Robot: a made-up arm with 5 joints. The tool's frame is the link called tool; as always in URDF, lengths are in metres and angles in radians.
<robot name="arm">
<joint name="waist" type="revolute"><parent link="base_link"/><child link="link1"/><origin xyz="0 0 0.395"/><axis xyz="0 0 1"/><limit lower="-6.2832" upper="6.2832" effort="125" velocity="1.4"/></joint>
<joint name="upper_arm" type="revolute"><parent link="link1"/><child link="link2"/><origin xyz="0 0 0"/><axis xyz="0 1 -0.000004"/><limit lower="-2.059" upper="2.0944" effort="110" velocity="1.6"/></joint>
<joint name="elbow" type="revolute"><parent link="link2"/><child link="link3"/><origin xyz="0.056 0 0.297"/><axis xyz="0 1 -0.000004"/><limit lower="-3.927" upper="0.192" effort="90" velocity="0.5"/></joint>
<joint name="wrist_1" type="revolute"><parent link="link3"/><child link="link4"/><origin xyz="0.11 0 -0.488"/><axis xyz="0 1 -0.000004"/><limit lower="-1.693" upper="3.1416" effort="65" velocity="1.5"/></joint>
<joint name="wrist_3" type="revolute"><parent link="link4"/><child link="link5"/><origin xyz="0.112 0 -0.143"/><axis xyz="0 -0.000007 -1"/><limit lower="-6.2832" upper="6.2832" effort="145" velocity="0.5"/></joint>
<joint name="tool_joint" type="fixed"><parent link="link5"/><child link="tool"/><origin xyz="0 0 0" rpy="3.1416 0 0"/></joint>
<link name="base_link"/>
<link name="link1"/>
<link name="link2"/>
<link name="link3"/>
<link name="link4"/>
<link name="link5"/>
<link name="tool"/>
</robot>
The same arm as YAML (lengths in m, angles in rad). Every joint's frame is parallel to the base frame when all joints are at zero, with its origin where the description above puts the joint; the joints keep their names.
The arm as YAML. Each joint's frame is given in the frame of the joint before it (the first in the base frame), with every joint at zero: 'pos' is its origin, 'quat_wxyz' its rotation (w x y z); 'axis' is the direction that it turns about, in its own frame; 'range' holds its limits. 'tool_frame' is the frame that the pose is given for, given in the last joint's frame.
length_unit: m
angle_unit: rad
joints:
  - joint: waist
    pos: [0.0, 0.0, 0.395]
    quat_wxyz: [1.0, 0.0, 0.0, 0.0]
    axis: "+z"
    range: [-6.2832, 6.2832]
  - joint: upper_arm
    pos: [0.0, 0.0, 0.0]
    quat_wxyz: [1.0, 0.0, 0.0, 0.0]
    axis: "+y"
    range: [-2.059, 2.0944]
  - joint: elbow
    pos: [0.056, 0.0, 0.297]
    quat_wxyz: [1.0, 0.0, 0.0, 0.0]
    axis: "+y"
    range: [-3.927, 0.192]
  - joint: wrist_1
    pos: [0.11, 0.0, -0.488]
    quat_wxyz: [1.0, 0.0, 0.0, 0.0]
    axis: "+y"
    range: [-1.693, 3.1416]
  - joint: wrist_3
    pos: [0.112, 0.0, -0.143]
    quat_wxyz: [1.0, 0.0, 0.0, 0.0]
    axis: "-z"
    range: [-6.2832, 6.2832]
tool_frame:
  pos: [0.0, 0.0, 0.0]
  quat_wxyz: [0.000004, -1.0, 0.0, 0.0]

